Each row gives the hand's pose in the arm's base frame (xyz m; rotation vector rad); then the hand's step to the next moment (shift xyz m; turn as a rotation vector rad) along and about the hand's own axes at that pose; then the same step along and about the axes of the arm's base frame.
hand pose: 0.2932 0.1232 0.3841 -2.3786 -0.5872 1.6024
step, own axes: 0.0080 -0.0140 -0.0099 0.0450 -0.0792 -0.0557
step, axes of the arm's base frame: 0.0089 0.0165 0.0026 0.0498 0.0933 0.0146
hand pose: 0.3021 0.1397 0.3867 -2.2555 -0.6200 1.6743
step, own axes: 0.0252 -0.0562 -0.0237 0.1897 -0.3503 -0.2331
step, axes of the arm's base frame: 0.0186 0.0623 0.0113 0.2054 0.4076 0.0687
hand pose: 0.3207 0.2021 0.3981 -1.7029 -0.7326 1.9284
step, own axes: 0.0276 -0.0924 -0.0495 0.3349 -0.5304 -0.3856
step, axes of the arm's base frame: 0.0451 0.0918 0.0359 0.3373 0.6512 0.0655
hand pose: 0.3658 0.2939 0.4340 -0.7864 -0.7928 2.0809
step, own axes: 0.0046 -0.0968 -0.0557 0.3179 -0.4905 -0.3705
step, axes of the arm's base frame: 0.0802 0.0690 0.0360 0.3179 0.6127 0.0498
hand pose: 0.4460 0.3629 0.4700 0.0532 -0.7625 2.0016
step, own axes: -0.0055 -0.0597 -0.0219 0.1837 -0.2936 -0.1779
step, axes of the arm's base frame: 0.0565 0.0281 0.0099 0.1823 0.3382 0.0628
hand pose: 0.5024 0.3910 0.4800 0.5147 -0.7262 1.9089
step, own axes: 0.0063 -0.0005 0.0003 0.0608 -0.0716 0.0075
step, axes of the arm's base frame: -0.0022 0.0041 0.0043 0.0397 0.0582 0.0626
